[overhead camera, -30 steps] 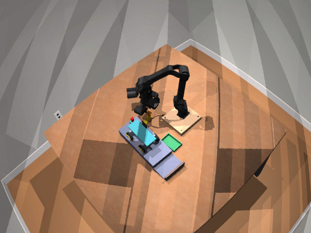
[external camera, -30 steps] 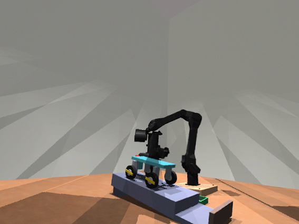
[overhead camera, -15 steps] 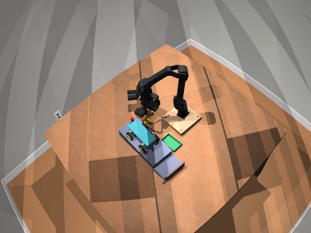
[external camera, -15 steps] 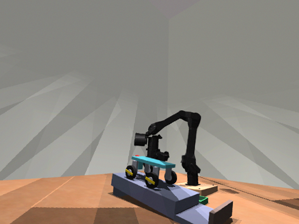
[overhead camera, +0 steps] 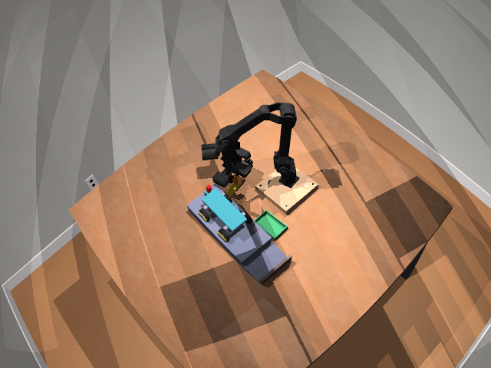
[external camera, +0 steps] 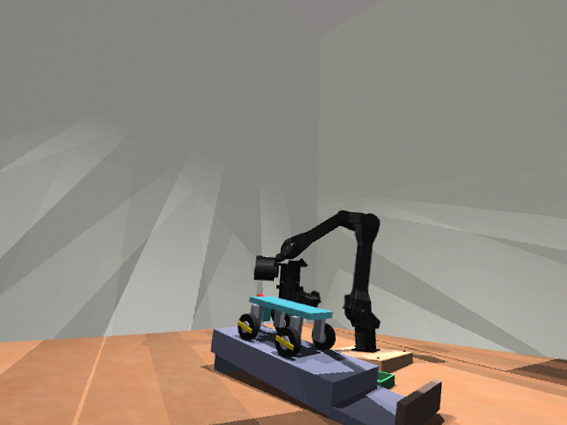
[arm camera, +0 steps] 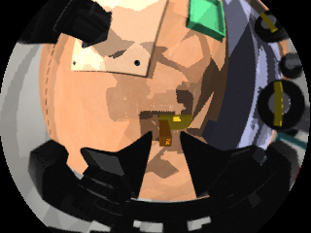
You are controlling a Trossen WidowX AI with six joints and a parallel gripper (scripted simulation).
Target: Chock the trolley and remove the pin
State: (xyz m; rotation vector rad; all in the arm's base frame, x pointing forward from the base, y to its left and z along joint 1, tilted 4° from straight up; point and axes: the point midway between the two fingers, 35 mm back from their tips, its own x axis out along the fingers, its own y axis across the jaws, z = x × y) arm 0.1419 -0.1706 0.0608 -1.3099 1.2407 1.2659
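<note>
Right now the yellow chock is 2 cm below my gripper tip and 2 cm ahead of it. Also, from my gripper tip: dark stop wall (39 cm to the left, 22 cm ahead, 2 cm below); then trolley (18 cm ahead, 12 cm to the left, 7 cm above); then green tray (24 cm to the left, 7 cm ahead, 5 cm below).
</note>
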